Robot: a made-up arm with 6 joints.
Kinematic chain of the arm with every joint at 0, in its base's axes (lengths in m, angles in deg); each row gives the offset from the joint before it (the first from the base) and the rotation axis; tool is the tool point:
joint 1: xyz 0 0 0.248 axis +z
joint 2: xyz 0 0 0 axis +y
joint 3: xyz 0 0 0.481 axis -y
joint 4: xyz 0 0 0 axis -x
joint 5: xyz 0.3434 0 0 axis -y
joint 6: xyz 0 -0.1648 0 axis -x
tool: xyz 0 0 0
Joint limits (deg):
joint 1: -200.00..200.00
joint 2: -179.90..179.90
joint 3: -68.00..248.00
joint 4: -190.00..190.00
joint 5: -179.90..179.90
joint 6: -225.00..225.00
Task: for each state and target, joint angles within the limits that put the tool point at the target. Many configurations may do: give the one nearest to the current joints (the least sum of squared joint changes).
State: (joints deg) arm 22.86 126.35 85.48 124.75 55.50 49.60
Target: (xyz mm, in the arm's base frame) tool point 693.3 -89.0 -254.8
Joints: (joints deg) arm -9.87 126.68 66.87 100.90 55.50 49.60
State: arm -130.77 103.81 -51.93 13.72 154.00 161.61
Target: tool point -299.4 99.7 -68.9
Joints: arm -167.90 94.83 -38.46 13.53 154.00 161.61
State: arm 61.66 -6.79 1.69 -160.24 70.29 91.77
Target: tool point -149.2 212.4 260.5
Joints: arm 96.27 41.44 -45.86 -139.40 70.29 91.77
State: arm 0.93 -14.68 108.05 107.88 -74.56 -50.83
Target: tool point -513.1 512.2 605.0
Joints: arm -39.44 -46.34 106.33 115.00 -74.56 -50.83
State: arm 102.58 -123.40 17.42 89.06 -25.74 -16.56
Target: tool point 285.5 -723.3 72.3
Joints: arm 110.98 -122.47 19.40 87.34 -25.74 -16.56
